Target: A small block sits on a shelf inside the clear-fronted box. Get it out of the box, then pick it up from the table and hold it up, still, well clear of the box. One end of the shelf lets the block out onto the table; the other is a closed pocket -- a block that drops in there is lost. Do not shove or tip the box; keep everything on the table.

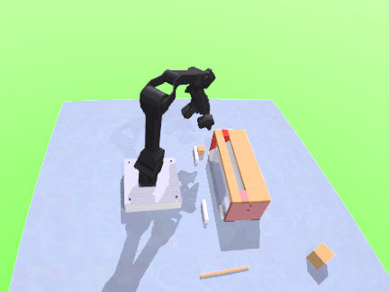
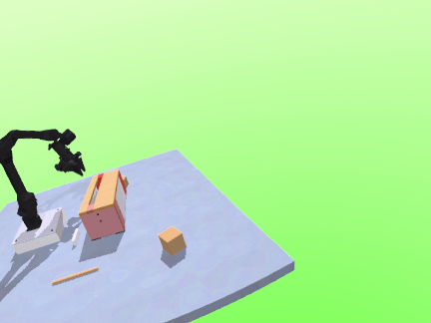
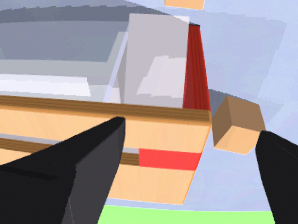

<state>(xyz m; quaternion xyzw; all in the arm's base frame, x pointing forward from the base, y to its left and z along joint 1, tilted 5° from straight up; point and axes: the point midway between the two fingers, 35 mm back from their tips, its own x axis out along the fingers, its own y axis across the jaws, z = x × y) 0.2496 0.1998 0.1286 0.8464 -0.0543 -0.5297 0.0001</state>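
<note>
Right now the orange block is 1 cm behind my gripper tip and 15 cm below it. Also, from my gripper tip: thin orange stick: 4 cm behind, 55 cm to the right, 16 cm below; then box: 5 cm ahead, 18 cm to the right, 10 cm below.
</note>
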